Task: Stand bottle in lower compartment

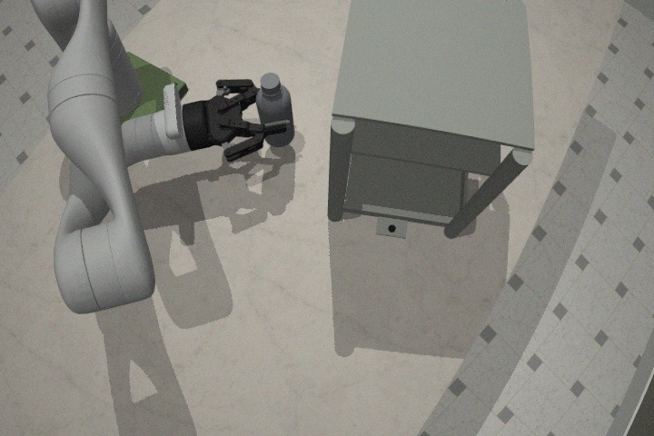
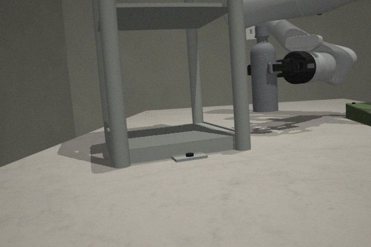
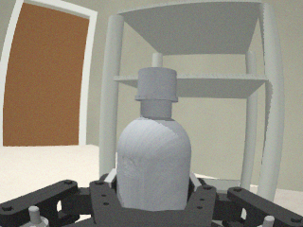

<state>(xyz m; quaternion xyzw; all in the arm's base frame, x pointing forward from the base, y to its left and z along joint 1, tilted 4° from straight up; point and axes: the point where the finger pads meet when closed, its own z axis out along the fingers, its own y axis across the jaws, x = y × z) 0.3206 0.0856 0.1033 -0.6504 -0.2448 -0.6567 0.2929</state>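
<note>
Now: hand 19 cm short of the shelving unit, 9 cm to the right of it and 4 cm below it. Round my hand: grey bottle: 2 cm above.
</note>
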